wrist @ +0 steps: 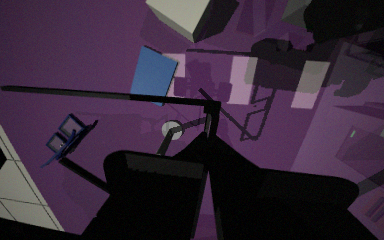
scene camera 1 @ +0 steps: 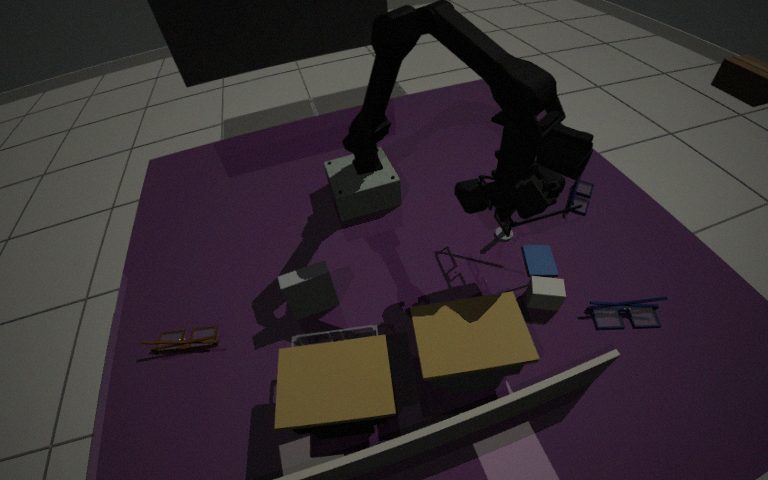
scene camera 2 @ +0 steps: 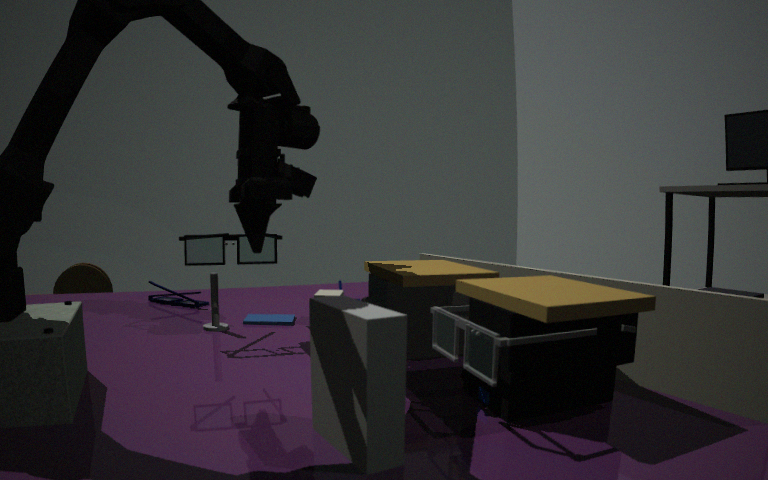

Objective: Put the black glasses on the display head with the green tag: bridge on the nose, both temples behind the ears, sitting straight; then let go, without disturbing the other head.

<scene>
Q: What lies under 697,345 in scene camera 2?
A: A low wall.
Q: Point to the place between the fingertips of my gripper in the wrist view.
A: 206,137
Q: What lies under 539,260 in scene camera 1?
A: A blue card.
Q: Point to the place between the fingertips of my gripper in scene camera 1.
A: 502,220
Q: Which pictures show my gripper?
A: The wrist view, scene camera 1 and scene camera 2: all of them.
</scene>
